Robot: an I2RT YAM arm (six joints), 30 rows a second.
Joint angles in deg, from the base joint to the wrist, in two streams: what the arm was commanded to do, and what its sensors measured. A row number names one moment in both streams.
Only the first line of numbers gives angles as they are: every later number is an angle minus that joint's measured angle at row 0.
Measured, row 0:
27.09, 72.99, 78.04, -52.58, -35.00, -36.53
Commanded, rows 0 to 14:
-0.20, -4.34, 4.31, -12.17, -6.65, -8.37
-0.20, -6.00, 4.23, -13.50, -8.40, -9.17
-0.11, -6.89, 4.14, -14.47, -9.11, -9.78
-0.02, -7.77, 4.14, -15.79, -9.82, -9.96
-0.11, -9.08, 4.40, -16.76, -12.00, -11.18
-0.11, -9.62, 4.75, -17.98, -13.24, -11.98
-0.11, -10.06, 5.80, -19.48, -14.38, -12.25
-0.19, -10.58, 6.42, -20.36, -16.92, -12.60
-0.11, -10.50, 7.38, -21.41, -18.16, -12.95
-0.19, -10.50, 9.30, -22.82, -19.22, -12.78
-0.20, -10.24, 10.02, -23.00, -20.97, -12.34
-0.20, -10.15, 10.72, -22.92, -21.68, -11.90
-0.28, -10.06, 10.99, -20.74, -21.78, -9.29
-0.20, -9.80, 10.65, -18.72, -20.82, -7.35
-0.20, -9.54, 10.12, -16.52, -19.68, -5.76
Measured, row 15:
-0.04, -10.34, 9.11, -19.34, -17.10, -9.99
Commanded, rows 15 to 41:
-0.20, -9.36, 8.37, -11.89, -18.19, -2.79
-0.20, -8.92, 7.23, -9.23, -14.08, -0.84
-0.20, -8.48, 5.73, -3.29, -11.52, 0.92
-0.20, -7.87, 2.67, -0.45, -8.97, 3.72
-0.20, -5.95, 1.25, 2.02, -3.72, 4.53
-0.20, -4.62, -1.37, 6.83, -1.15, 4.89
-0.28, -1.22, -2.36, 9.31, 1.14, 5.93
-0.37, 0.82, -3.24, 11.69, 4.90, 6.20
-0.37, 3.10, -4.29, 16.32, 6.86, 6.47
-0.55, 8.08, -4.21, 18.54, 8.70, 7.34
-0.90, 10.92, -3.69, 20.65, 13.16, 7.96
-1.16, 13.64, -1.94, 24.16, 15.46, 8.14
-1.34, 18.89, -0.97, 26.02, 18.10, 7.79
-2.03, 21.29, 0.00, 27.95, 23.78, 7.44
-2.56, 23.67, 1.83, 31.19, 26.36, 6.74
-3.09, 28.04, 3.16, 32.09, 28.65, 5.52
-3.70, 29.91, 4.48, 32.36, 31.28, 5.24
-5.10, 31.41, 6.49, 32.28, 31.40, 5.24
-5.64, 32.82, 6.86, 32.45, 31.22, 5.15
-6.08, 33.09, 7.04, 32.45, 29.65, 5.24
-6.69, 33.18, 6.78, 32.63, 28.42, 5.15
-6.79, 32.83, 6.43, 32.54, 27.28, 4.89
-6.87, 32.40, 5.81, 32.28, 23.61, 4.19
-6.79, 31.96, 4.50, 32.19, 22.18, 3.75
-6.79, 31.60, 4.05, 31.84, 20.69, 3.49
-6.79, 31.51, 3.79, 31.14, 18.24, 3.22
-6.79, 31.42, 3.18, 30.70, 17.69, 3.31
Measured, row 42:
-7.56, 34.88, 2.75, 28.92, 24.00, 4.94
